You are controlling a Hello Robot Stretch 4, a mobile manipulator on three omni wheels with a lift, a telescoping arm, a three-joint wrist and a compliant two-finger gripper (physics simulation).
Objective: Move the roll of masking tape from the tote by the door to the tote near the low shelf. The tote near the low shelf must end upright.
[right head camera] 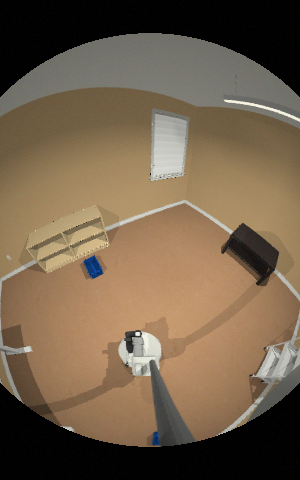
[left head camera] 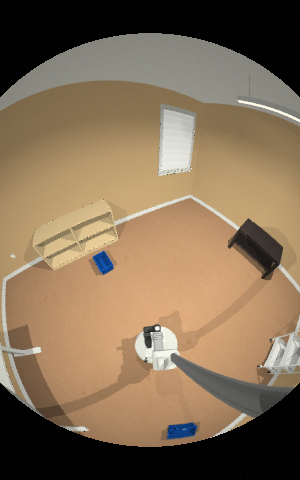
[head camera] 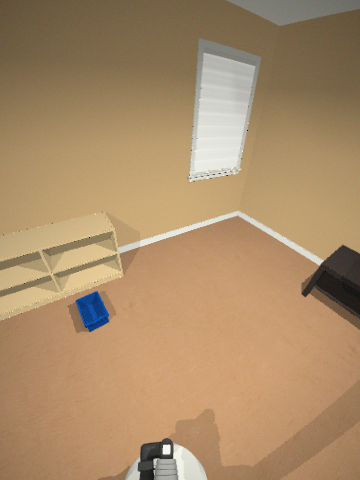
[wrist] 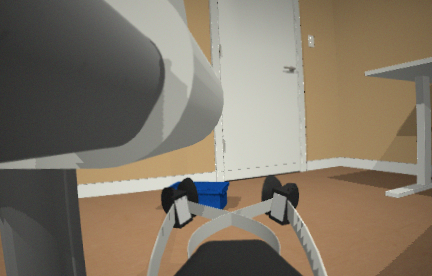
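The tote near the low shelf, a blue open-topped box, stands upright on the floor in front of the shelf's right end. The tote by the door, also blue, is on the floor behind the robot, at the bottom of both side head views. In the wrist view it appears beyond the left fingertip, which partly hides it. The roll of masking tape cannot be made out in any view. My gripper is open, with nothing between its fingertips, well short of that tote.
The low wooden shelf stands against the wall. A dark table is at the right. A white door is behind its tote, with a white desk to the right.
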